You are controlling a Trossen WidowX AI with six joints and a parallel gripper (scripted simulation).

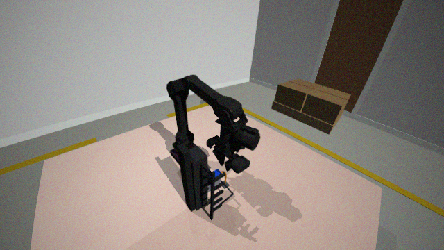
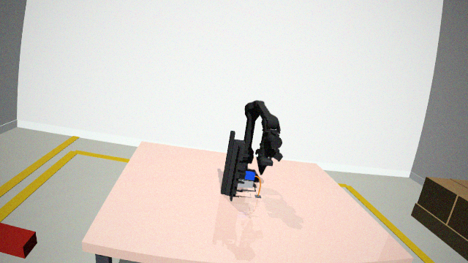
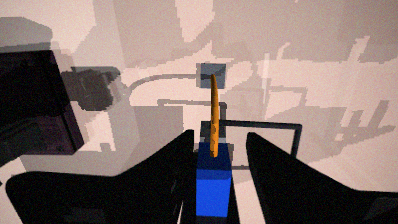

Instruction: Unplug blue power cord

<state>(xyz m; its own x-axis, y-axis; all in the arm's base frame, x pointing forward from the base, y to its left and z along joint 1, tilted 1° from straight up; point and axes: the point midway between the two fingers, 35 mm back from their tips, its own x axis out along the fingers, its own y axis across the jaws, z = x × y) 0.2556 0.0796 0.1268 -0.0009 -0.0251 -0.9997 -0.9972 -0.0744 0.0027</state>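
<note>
Right now the blue plug is 1 cm ahead of my gripper tip, 7 cm to the right of it and 1 cm below it.
</note>
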